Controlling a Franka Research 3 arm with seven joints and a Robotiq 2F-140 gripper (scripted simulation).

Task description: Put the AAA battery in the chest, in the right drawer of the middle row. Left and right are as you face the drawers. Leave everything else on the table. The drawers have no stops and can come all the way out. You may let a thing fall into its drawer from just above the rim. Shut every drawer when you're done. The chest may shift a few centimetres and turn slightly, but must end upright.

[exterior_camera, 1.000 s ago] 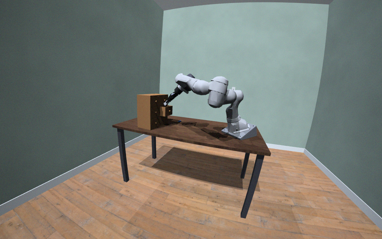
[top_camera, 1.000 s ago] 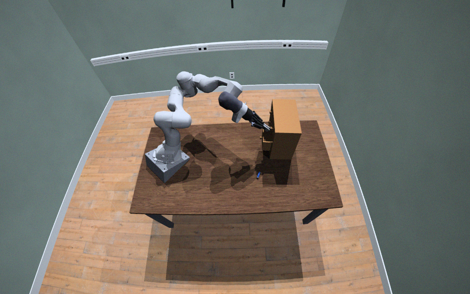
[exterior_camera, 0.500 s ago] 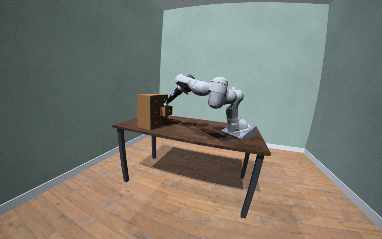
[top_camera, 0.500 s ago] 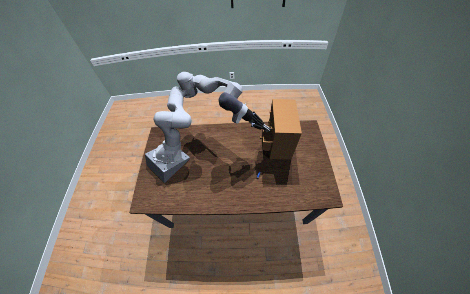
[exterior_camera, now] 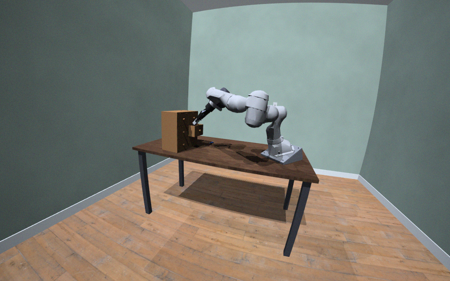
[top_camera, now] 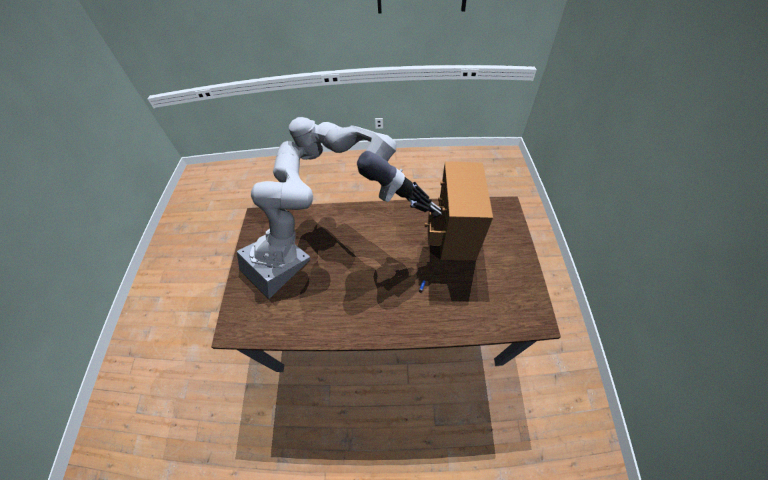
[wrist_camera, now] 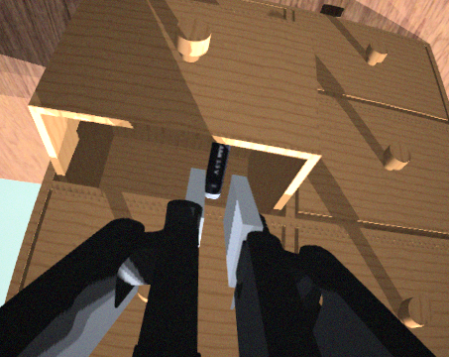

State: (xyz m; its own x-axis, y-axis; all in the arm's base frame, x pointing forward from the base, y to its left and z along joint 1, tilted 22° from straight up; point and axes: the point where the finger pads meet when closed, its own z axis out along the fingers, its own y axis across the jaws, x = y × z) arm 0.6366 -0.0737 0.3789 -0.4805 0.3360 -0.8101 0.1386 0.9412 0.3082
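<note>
My hand is 40 mm above the AAA battery and 20 mm short of it. From my hand the other things lie so: small blue cylinder 240 mm to the right, 240 mm below, 70 mm behind.
</note>
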